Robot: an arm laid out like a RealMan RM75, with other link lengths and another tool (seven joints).
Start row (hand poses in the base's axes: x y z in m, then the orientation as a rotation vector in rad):
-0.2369, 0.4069, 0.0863, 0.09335, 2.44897, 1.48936
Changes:
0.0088, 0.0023, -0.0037, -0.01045, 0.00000, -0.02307
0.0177, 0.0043, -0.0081, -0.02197, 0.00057, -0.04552
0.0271, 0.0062, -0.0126, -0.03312, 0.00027, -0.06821
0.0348, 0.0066, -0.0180, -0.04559, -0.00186, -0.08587
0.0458, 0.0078, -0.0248, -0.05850, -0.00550, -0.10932
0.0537, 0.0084, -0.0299, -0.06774, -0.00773, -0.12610
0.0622, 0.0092, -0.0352, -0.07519, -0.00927, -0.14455
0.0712, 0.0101, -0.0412, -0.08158, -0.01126, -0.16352
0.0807, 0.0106, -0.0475, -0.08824, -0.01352, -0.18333
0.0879, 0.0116, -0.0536, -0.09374, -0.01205, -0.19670
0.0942, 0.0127, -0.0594, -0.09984, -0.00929, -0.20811
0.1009, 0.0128, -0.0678, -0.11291, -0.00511, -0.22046
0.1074, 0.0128, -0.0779, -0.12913, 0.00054, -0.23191
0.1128, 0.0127, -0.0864, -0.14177, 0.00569, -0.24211
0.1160, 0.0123, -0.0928, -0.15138, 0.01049, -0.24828
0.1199, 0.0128, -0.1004, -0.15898, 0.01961, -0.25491
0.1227, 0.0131, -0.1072, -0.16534, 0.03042, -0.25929
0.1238, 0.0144, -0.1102, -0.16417, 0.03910, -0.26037
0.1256, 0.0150, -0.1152, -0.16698, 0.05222, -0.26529
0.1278, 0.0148, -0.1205, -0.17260, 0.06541, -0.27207
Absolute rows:
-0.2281, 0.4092, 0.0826, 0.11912, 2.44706, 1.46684
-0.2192, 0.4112, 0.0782, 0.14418, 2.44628, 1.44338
-0.2098, 0.4131, 0.0737, 0.16875, 2.44413, 1.41996
-0.2021, 0.4135, 0.0683, 0.18551, 2.44338, 1.39649
-0.1911, 0.4147, 0.0615, 0.20767, 2.43891, 1.36961
-0.1832, 0.4153, 0.0564, 0.22368, 2.43580, 1.35048
-0.1747, 0.4161, 0.0511, 0.24242, 2.43106, 1.33303
-0.1657, 0.4170, 0.0451, 0.26147, 2.42485, 1.31652
-0.1562, 0.4175, 0.0388, 0.28107, 2.41805, 1.29924
-0.1490, 0.4185, 0.0327, 0.29638, 2.41625, 1.28710
-0.1427, 0.4196, 0.0269, 0.31031, 2.41666, 1.27537
-0.1360, 0.4197, 0.0185, 0.32501, 2.42201, 1.25498
-0.1295, 0.4197, 0.0084, 0.33920, 2.43068, 1.23140
-0.1241, 0.4196, -0.0001, 0.35226, 2.43716, 1.21256
-0.1209, 0.4192, -0.0065, 0.36111, 2.44346, 1.19908
-0.1170, 0.4197, -0.0141, 0.37432, 2.45139, 1.18879
-0.1142, 0.4200, -0.0209, 0.38665, 2.46091, 1.18132
-0.1131, 0.4213, -0.0239, 0.39511, 2.46599, 1.18416
-0.1113, 0.4219, -0.0289, 0.41071, 2.47467, 1.18126
-0.1091, 0.4217, -0.0342, 0.42794, 2.48403, 1.17395

